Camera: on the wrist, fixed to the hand. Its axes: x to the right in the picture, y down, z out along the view.
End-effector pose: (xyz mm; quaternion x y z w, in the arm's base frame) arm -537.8 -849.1 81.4 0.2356 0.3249 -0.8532 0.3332
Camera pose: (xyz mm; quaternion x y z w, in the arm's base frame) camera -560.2 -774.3 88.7 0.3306 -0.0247 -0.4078 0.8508
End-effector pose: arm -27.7 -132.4 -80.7 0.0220 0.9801 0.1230 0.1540
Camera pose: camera -21.9 -204.0 -49.1 0.7265 0.6645 0.1303 0.1169
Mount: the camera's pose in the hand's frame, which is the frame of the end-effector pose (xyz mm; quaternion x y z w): -20.7 -61.5 -44.1 0.0633 -0.0987 0.7032 0.7013
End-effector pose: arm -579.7 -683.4 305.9 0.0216 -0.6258 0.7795 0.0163
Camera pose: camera -556.4 -627.0 355.2 0.3469 0.4063 -0.5956 0.5998
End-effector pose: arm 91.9 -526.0 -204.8 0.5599 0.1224 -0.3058 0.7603
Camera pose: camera 45.6 -489.8 -256.7 0.4966 -0.4023 0.2572 0.7248
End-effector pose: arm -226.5 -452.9 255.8 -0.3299 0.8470 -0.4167 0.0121
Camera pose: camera -189.6 -437.1 323.2 0.3239 0.7984 -0.3048 0.4060
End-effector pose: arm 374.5 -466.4 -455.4 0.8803 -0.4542 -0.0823 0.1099
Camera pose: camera 421.5 -409.6 -428.5 0.2968 -0.9535 -0.0386 0.0344
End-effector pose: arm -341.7 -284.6 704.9 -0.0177 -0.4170 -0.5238 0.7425
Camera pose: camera -366.1 -316.9 637.7 -0.3104 -0.3864 0.1829 0.8490
